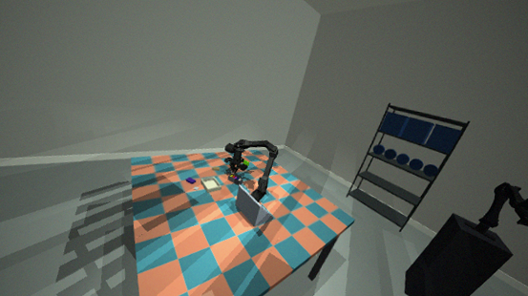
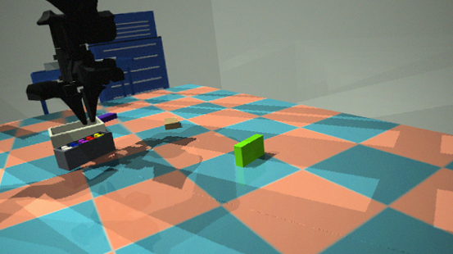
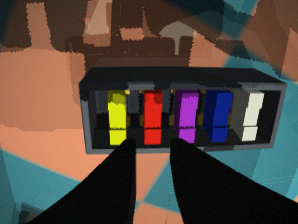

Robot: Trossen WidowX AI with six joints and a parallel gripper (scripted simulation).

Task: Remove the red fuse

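My gripper tip is now 4 cm above the red fuse. The rest, counted from my gripper tip: yellow fuse (2 cm ahead, 1 cm to the left, 4 cm below); then blue fuse (4 cm behind, 1 cm to the right, 4 cm below); then purple fuse (2 cm behind, 1 cm to the right, 4 cm below).
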